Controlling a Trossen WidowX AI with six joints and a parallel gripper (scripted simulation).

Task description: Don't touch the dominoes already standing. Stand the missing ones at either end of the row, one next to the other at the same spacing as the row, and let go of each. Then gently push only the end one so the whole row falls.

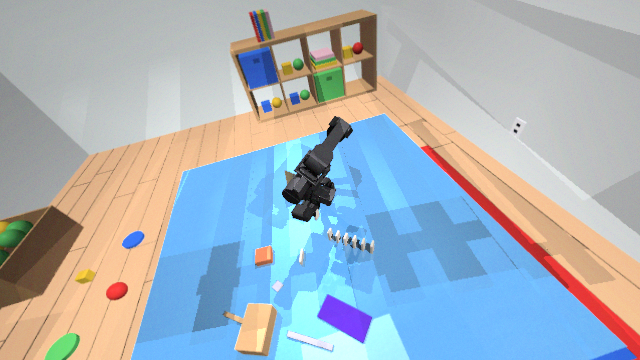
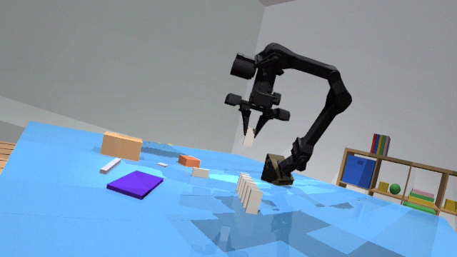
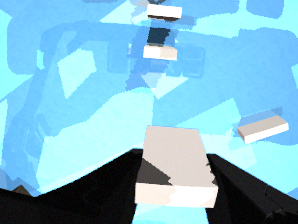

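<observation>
Right now the small grey tile is 160 mm ahead of my gripper tip, 180 mm to the right of it and 150 mm below it. The rest, counted from my gripper tip: orange block 40 mm ahead, 230 mm to the right, 140 mm below; then grey bar 340 mm ahead, 90 mm to the right, 150 mm below; then purple slab 300 mm ahead, 30 mm to the left, 150 mm below.
</observation>
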